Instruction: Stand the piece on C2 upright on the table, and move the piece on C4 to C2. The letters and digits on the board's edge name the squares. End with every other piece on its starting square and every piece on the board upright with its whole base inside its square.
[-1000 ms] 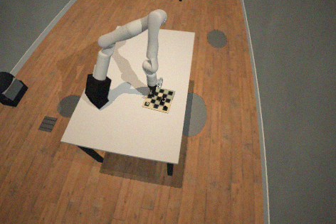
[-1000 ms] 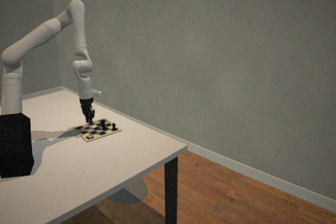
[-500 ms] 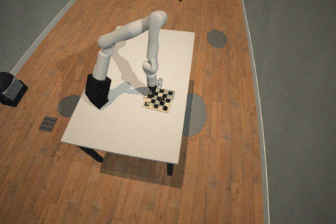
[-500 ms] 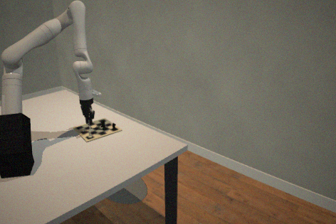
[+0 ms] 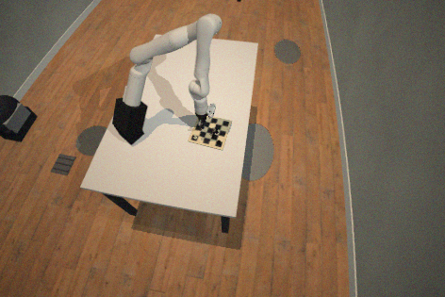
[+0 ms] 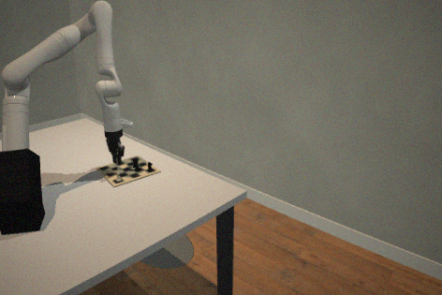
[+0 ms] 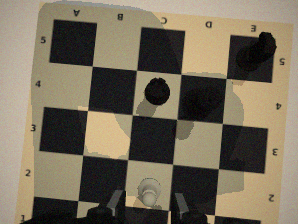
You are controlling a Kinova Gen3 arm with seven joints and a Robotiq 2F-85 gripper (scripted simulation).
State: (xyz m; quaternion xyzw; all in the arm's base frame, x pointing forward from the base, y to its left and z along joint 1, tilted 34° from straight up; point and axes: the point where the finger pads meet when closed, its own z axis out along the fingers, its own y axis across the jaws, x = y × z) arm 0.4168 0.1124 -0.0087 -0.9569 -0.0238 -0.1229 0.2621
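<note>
Now: hand 4 cm above the white pawn. Also, from my hand: chessboard: 6 cm below, 4 cm ahead; then white piece: 7 cm to the right, 4 cm below, 3 cm behind; then dark chess piece: 8 cm ahead, 3 cm to the right, 3 cm below.
</note>
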